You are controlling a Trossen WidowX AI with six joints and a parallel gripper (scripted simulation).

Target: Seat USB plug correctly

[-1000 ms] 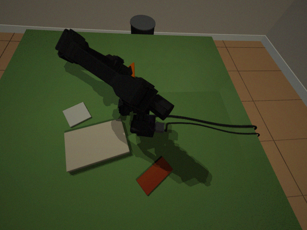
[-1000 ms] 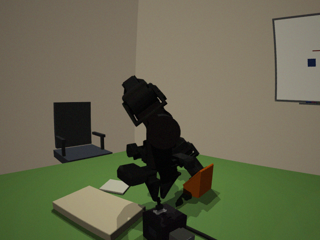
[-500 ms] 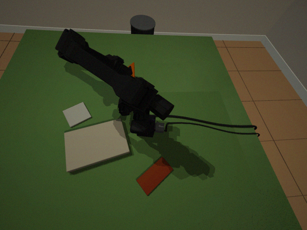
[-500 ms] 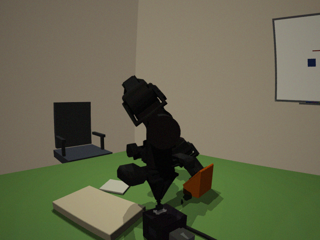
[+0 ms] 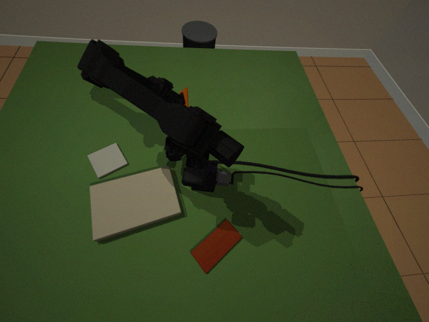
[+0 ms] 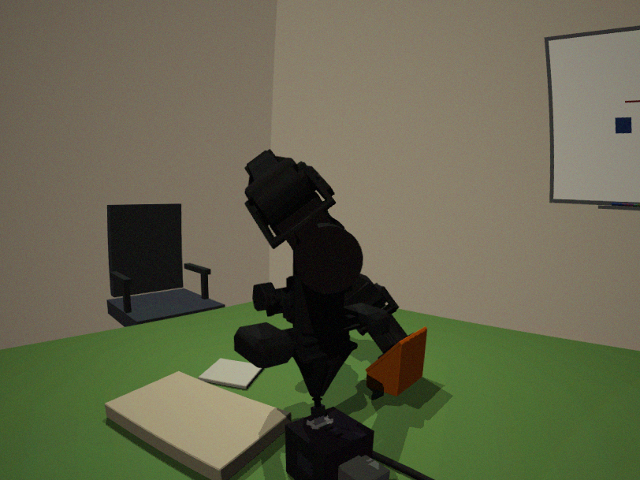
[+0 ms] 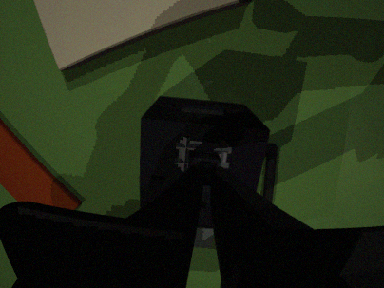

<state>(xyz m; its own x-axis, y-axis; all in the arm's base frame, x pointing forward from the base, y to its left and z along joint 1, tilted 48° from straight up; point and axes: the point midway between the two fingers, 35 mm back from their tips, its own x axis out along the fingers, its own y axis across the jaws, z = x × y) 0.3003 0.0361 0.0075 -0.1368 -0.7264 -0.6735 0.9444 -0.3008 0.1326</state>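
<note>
Right now my gripper tip is 4 cm above the USB socket and 1 cm to the right of it. Round my gripper tip: red card 22 cm ahead, 11 cm below, 2 cm to the left; beige slab 20 cm to the right, 10 cm below, 4 cm ahead; USB plug 2 cm below.
</note>
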